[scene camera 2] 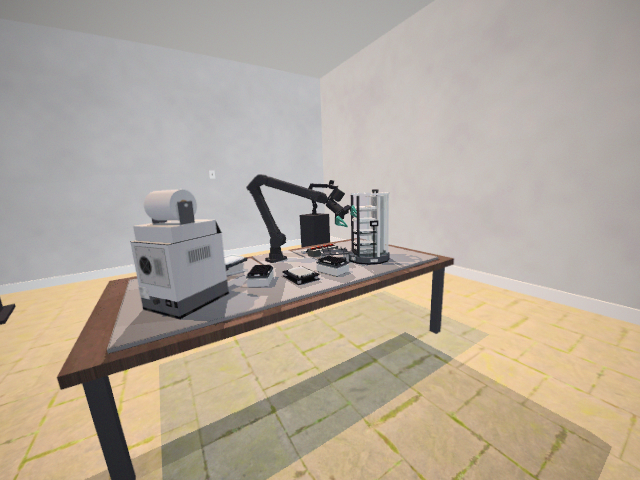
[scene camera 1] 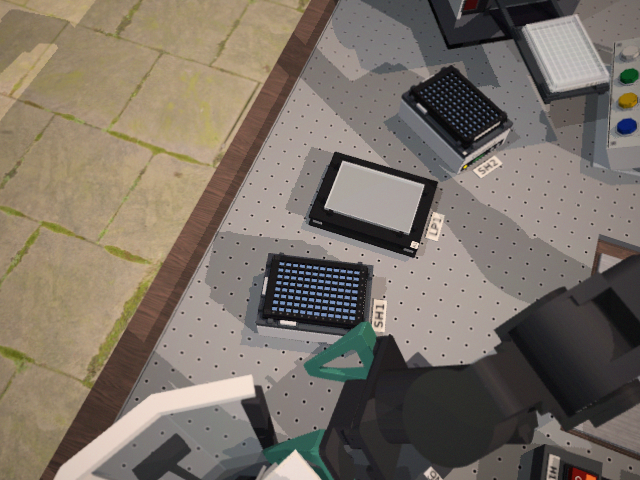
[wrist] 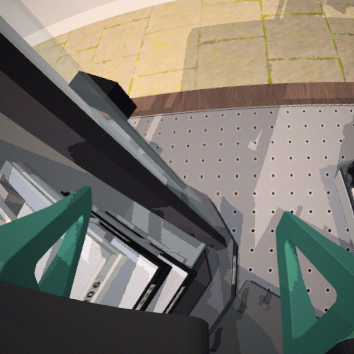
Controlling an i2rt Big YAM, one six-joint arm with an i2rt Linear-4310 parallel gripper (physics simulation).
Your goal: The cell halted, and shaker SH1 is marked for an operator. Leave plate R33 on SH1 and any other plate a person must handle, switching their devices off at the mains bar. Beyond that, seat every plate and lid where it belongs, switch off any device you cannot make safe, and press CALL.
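Places are measured from the arm's base along level axes (x back, y right, z up), in metres.
Pixels of known places: gripper, fingertip midpoint: [scene camera 2: 353,222] [scene camera 1: 287,409] [wrist: 188,209]; arm's base, link origin: [scene camera 2: 276,259].
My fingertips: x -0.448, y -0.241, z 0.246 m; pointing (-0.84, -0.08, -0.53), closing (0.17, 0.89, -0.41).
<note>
For each thing: its top centre in the pictures, then the offset to it from my fingertips. "spot": a spot on its surface instead.
- clear-walled plate tower, top centre: [scene camera 2: 368,189] dx -0.003, dy -0.132, dz +0.176 m
- black plate with blue wells, top centre: [scene camera 1: 316,289] [scene camera 2: 332,259] dx -0.008, dy +0.186, dz -0.172 m
- shaker SH1, surface spot: [scene camera 1: 297,329] spot: dx -0.022, dy +0.135, dz -0.191 m
- black plate, top centre: [scene camera 1: 459,102] [scene camera 2: 260,268] dx +0.148, dy +0.527, dz -0.172 m
- shaker SH2, surface spot: [scene camera 1: 431,131] spot: dx +0.116, dy +0.489, dz -0.204 m
- LP1, top centre: [scene camera 1: 375,194] [scene camera 2: 300,270] dx +0.047, dy +0.360, dz -0.203 m
- red switch, surface spot: [scene camera 1: 583,474] spot: dx +0.332, dy +0.030, dz -0.192 m
- white plate, top centre: [scene camera 1: 567,47] [scene camera 2: 228,257] dx +0.289, dy +0.616, dz -0.122 m
- button box, surface spot: [scene camera 1: 620,149] spot: dx +0.391, dy +0.497, dz -0.188 m
- large white device, surface spot: [scene camera 2: 180,268] spot: dx +0.048, dy +0.896, dz -0.061 m
My gripper [scene camera 1: 286,410] [scene camera 2: 347,217] [wrist: 188,209] is open and empty, high beside the clear-walled plate tower [scene camera 2: 385,227] [wrist: 145,195]. In the wrist view the left finger overlaps the tower's stacked plates and the right finger is over the perforated mat. A black plate with blue wells [scene camera 1: 316,290] sits on shaker SH1 [scene camera 1: 297,329]. A black plate [scene camera 1: 457,103] sits on shaker SH2 [scene camera 1: 431,131], which shows a small yellow light. A pale lid or plate [scene camera 1: 375,196] lies on LP1 [scene camera 1: 361,240]. Plate name R33 cannot be read. A red switch [scene camera 1: 583,474] shows at the lower right.
A white plate [scene camera 1: 566,54] lies on a dark stand beside the button box [scene camera 1: 620,149], which has white, green, yellow and blue buttons. A large white device [scene camera 2: 180,268] stands at the table's near left end. A wooden table edge [scene camera 1: 196,237] [wrist: 225,97] borders the mat.
</note>
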